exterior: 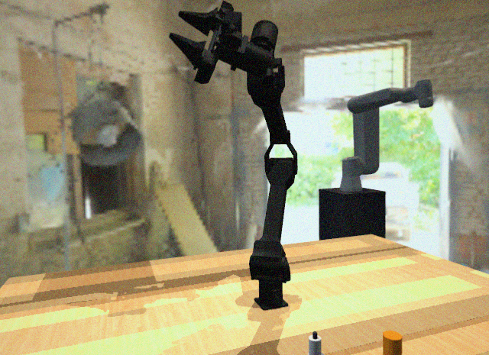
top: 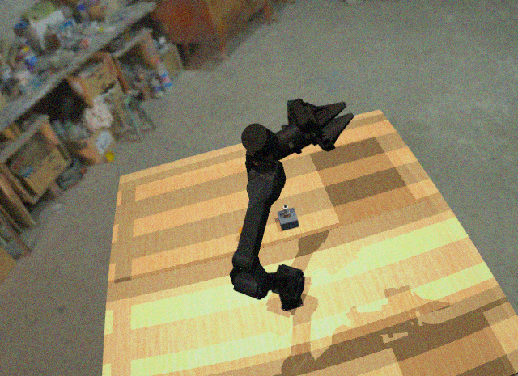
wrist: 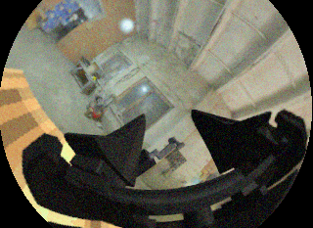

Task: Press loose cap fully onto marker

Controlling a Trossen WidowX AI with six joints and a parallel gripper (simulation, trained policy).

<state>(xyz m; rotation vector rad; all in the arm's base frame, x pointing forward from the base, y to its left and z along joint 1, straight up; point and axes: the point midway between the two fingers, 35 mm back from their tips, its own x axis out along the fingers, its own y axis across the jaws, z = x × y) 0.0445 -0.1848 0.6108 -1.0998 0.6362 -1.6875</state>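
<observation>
Right now the orange cap is 25 cm ahead of my gripper tip, 32 cm to the left of it and 60 cm below it. Also, from my gripper tip: grey holder block (27 cm ahead, 15 cm to the left, 60 cm below).
</observation>
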